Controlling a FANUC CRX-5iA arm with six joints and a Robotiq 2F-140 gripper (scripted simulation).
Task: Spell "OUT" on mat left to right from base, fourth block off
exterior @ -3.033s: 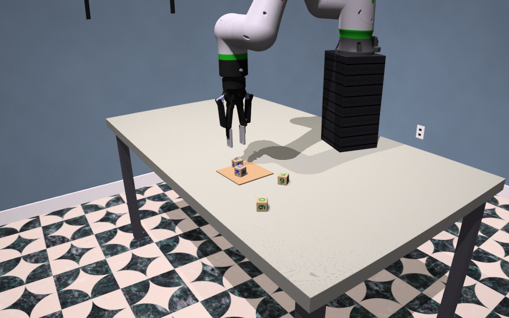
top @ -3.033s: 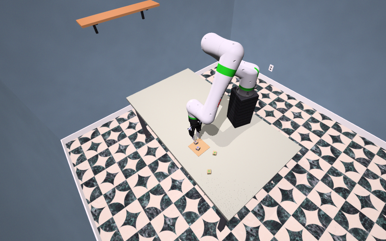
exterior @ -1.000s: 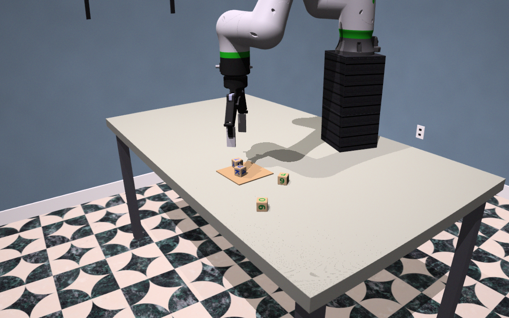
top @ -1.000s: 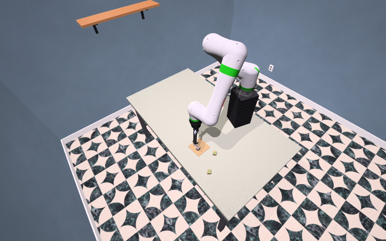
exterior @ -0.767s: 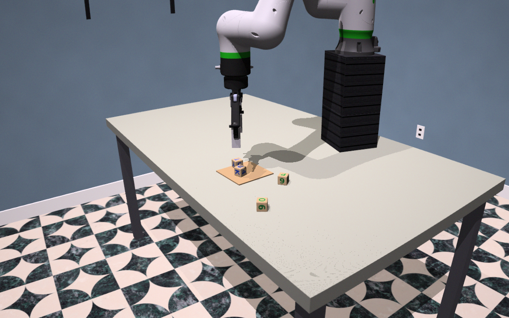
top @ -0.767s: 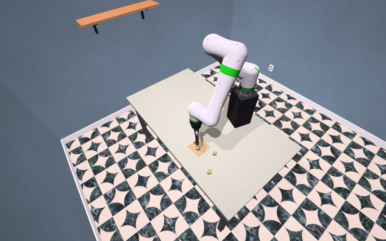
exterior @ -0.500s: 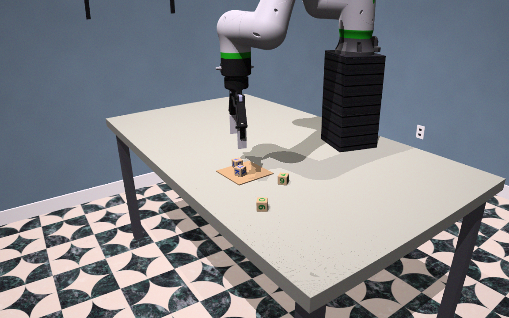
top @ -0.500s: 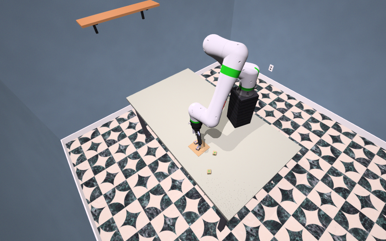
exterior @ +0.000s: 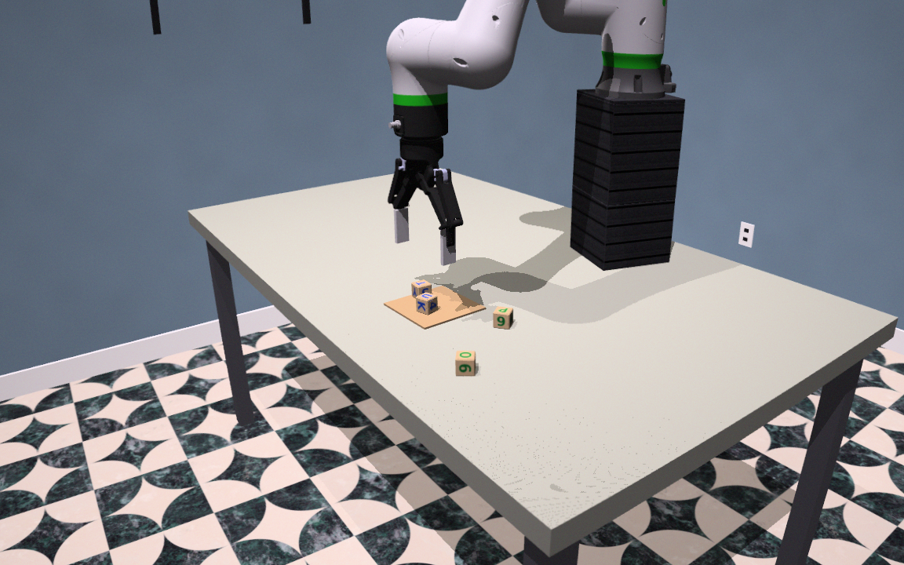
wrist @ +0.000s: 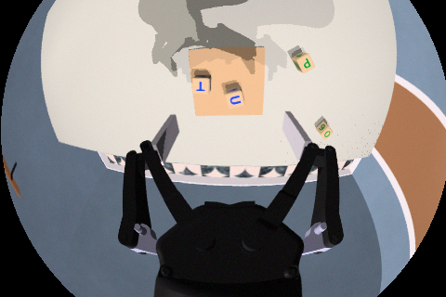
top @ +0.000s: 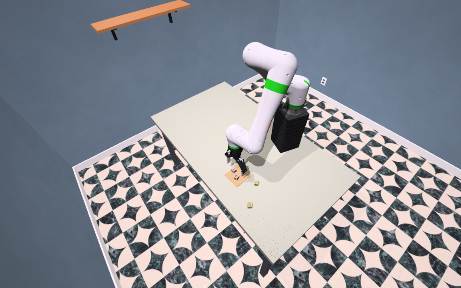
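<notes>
Right now the tan mat is 12 cm below my hand and 2 cm behind it. Also, from my hand: wooden block: 22 cm to the left, 11 cm below, 11 cm ahead.
</notes>
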